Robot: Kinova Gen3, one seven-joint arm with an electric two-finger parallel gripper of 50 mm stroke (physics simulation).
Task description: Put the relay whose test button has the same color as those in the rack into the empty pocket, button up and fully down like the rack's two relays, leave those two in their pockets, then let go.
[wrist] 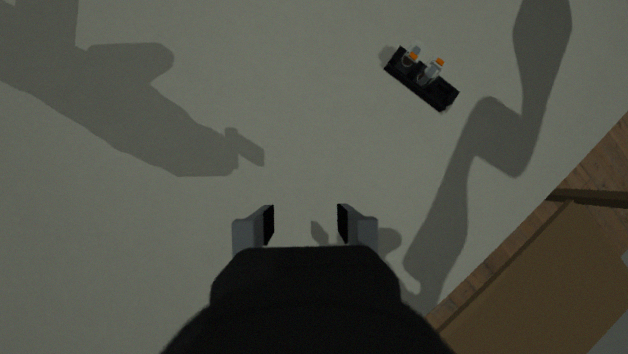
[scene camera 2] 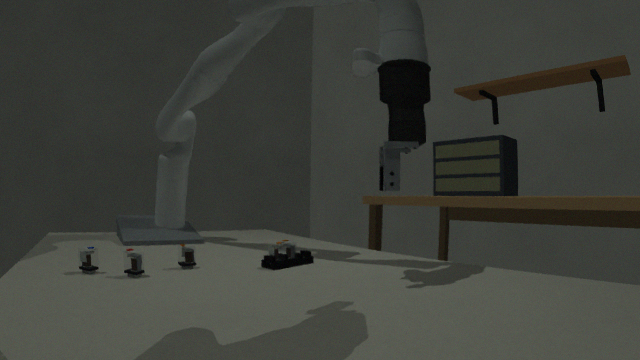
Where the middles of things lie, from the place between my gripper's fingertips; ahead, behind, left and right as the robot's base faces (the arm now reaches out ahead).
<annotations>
Now: hand 240 mm past the black rack [wrist: 440, 94], 130 mm above it and 40 mm to the left of it.
</annotations>
